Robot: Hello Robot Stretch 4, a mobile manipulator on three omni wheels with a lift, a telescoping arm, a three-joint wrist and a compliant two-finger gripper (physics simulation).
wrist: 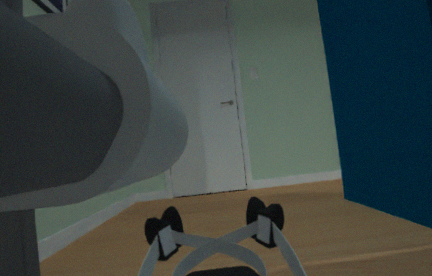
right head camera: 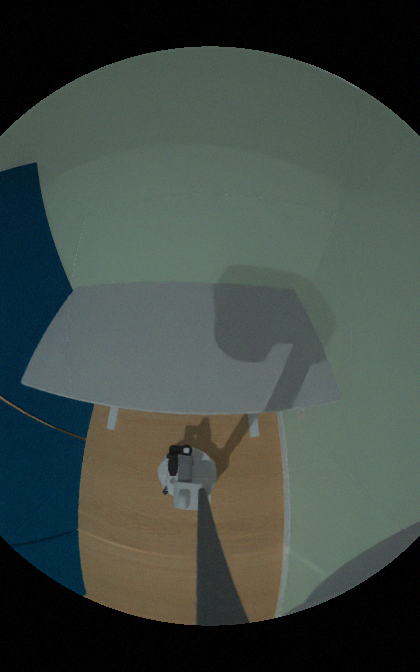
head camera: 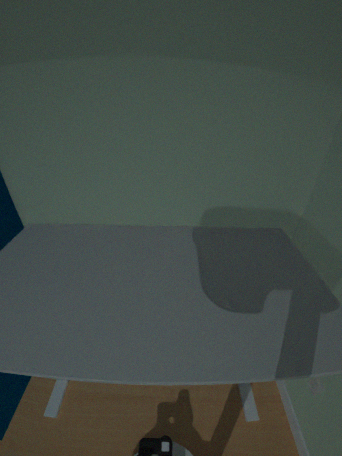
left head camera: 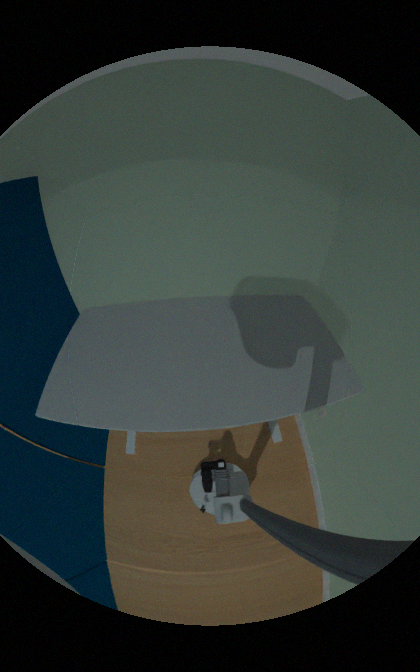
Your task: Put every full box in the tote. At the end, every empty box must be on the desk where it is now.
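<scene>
A grey desk (head camera: 125,300) (left head camera: 165,360) (right head camera: 140,345) stands ahead of me against the green wall, with a dark shadow over its right part. No box and no tote show in the head camera, left head camera, right head camera or wrist views. My gripper (wrist: 214,217) is open, with its two dark fingertips wide apart and the wooden floor showing between and beyond them. In the wrist view it points away from the desk, towards a door.
A tall blue partition (head camera: 7,220) (left head camera: 30,300) (right head camera: 25,275) (wrist: 380,100) stands left of the desk. A green wall (left head camera: 380,450) (right head camera: 350,450) runs close along the right. The white door (wrist: 200,100) is closed. The desk's feet (head camera: 56,398) (right head camera: 112,418) rest on the wooden floor.
</scene>
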